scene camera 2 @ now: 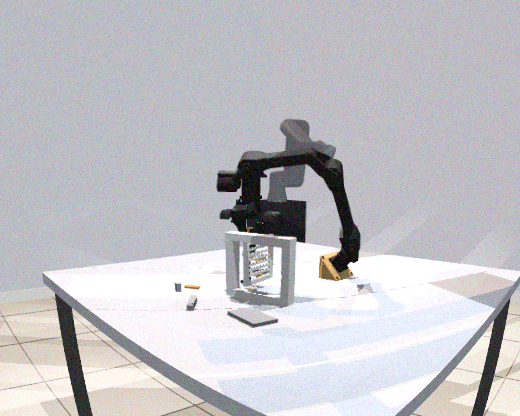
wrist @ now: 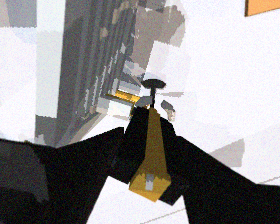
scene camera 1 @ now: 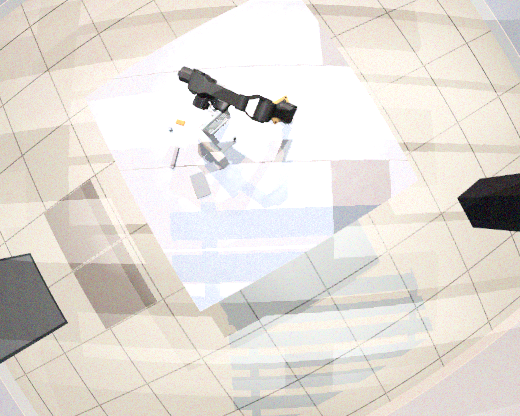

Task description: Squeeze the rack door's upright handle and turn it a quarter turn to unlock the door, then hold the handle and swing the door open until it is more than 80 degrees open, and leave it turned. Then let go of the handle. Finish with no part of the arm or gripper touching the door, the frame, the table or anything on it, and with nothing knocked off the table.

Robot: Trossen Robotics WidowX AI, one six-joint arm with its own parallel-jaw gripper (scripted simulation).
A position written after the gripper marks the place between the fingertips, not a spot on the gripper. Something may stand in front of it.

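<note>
You can see the gripper (scene camera 2: pixel 250 243), and it's visible from the wrist too, the same gripper (wrist: pixel 149 136). There's also a slatted door (wrist: pixel 79 58).
</note>
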